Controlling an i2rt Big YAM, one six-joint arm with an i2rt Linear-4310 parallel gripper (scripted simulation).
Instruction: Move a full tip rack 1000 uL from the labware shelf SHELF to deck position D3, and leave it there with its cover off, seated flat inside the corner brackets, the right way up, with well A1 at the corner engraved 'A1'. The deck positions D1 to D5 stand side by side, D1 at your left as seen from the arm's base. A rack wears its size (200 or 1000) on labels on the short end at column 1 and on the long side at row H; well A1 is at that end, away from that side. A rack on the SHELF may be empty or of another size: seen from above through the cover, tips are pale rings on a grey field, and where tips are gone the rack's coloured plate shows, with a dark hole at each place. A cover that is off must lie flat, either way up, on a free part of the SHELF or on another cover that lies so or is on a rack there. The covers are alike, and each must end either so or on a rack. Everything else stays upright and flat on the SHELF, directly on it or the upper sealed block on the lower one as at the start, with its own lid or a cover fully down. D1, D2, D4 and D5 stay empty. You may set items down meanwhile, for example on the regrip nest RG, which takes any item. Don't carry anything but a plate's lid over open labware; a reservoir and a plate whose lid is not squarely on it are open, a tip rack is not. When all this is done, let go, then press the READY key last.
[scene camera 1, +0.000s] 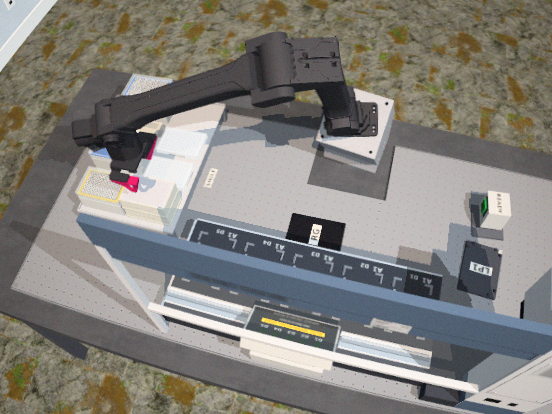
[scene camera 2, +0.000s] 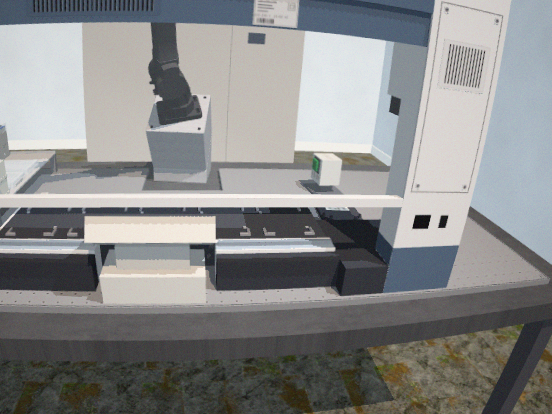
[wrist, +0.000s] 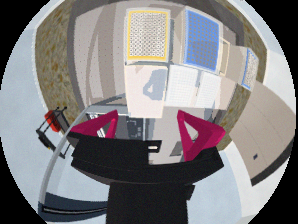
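Observation:
There is a shelf (scene camera 1: 205, 119) here, and a gantry beam (scene camera 1: 338, 293) as well. I can also see a clear rack cover (wrist: 202, 35). A pale sealed block (scene camera 1: 154, 196) is part of the scene too, and the wrist view gives me the same pale sealed block (wrist: 145, 84). As for my own gripper (scene camera 1: 141, 175), I find it again in the wrist view, my gripper (wrist: 147, 113).

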